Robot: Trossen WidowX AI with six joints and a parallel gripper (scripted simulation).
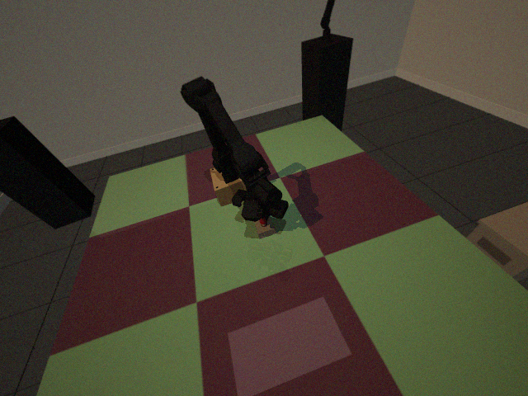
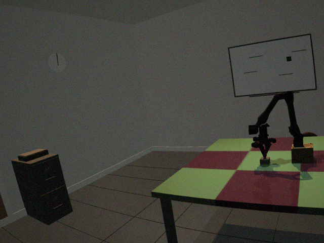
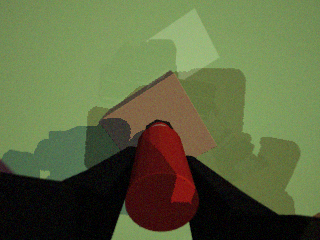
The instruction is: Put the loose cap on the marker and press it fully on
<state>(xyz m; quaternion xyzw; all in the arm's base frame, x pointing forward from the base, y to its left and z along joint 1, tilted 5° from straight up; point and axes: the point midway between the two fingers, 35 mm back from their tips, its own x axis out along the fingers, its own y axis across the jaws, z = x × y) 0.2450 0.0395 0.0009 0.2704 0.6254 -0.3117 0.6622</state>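
The red cap is 1 cm above my gripper tip. Round my gripper tip: holder block: 5 cm below.
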